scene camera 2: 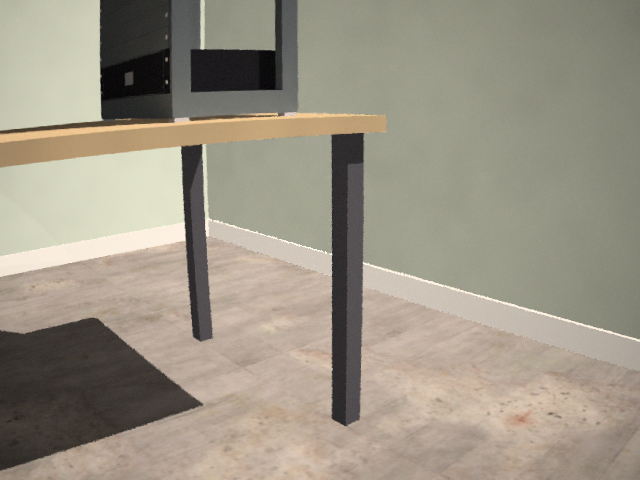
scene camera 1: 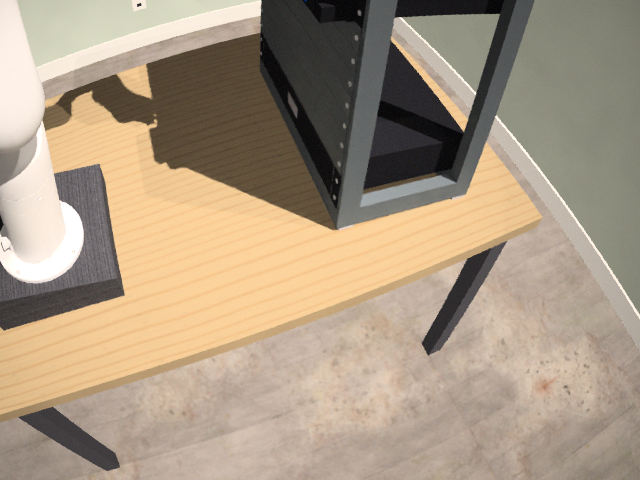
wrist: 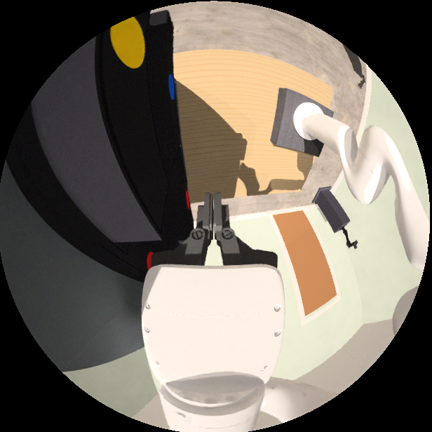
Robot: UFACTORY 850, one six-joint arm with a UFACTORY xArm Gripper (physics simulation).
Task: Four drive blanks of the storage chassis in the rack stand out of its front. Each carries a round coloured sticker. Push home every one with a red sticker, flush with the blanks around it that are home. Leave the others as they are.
Labels:
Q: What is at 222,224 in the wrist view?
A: The gripper.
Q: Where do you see a rack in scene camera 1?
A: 361,116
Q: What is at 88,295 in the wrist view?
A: A rack.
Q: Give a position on a rack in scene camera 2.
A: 151,66

